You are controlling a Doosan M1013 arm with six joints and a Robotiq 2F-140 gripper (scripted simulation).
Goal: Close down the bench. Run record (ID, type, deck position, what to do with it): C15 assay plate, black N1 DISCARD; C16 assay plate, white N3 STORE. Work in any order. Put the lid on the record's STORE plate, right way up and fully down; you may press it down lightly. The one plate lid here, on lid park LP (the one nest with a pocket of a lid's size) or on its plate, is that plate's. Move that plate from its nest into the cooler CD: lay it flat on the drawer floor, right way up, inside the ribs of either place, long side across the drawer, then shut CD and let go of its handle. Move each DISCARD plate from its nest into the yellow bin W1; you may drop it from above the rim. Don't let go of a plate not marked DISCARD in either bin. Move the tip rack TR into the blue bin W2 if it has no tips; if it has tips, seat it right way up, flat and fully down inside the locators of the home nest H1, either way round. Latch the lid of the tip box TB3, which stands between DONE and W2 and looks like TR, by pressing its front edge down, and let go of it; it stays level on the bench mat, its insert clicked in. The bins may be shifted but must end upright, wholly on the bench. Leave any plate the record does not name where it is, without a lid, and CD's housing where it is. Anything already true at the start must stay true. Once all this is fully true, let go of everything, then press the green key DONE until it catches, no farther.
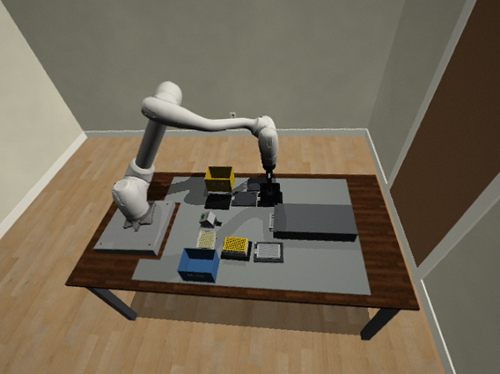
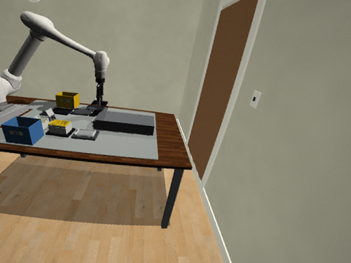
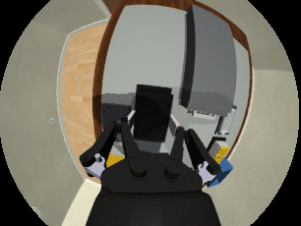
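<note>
The yellow bin W1 lies 32 cm behind my hand, 20 cm to the left of it and 9 cm below it. Also, from my hand: grey nest: 17 cm behind, 13 cm below, 3 cm to the left; then plate lid: 22 cm to the right, 10 cm below, 7 cm ahead; then black plate: 2 cm below.
</note>
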